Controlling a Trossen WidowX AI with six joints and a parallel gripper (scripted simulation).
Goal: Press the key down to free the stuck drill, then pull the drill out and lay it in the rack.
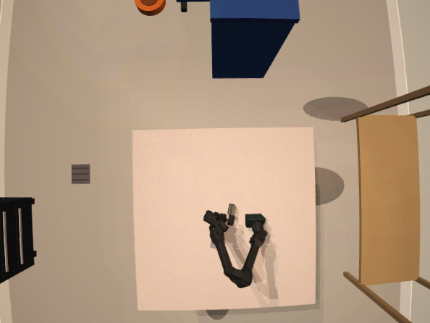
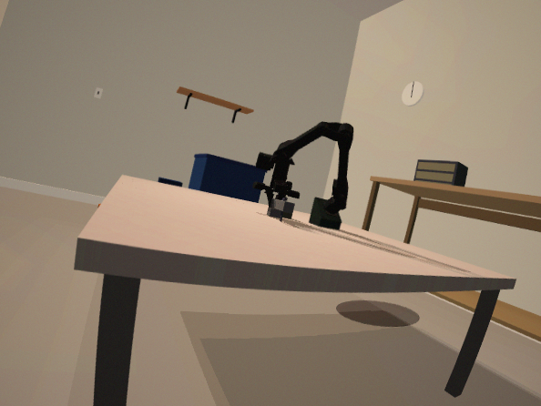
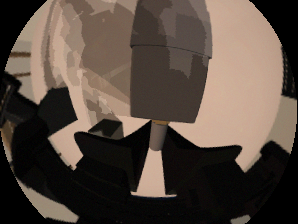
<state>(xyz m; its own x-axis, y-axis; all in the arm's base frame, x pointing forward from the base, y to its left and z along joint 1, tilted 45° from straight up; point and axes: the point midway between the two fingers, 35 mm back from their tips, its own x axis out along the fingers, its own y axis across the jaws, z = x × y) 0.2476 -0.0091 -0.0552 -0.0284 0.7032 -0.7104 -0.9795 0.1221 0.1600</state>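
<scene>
Now: gripper tip 10 mm short of the tan drill, 50 mm to the right of it and 30 mm below it. The rest, counted from my gripper tip: grey block 20 mm ahead, 120 mm to the left, 30 mm above; then rack 80 mm behind, 30 mm to the right; then dark drill 30 mm ahead, 140 mm to the left, 30 mm above.
</scene>
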